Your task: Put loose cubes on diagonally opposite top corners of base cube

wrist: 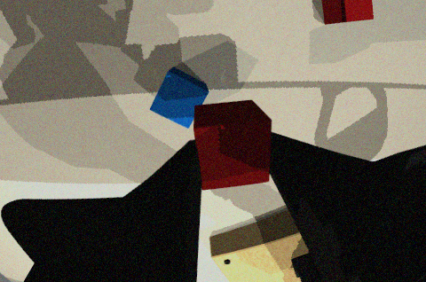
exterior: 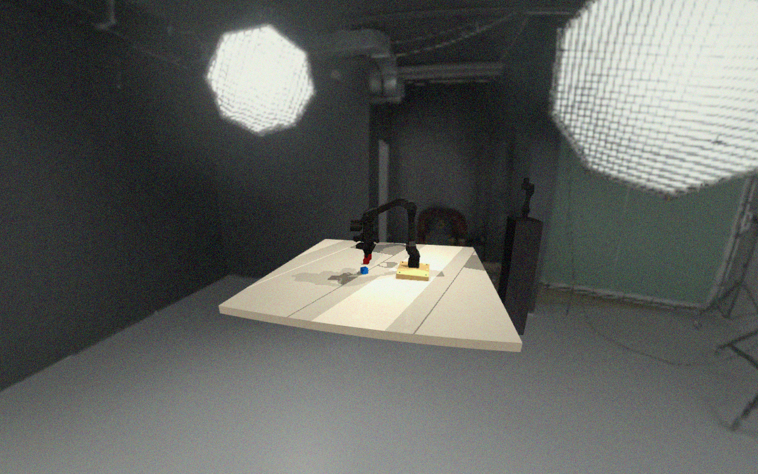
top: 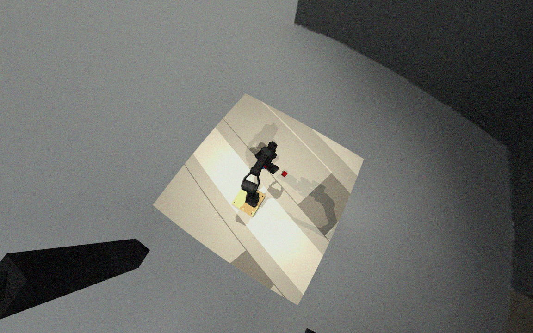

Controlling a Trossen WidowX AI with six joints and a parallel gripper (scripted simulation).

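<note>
Now: gripper tip 8 cm above the blue base cube, 2 cm to the right of it and 2 cm short of it.
</note>
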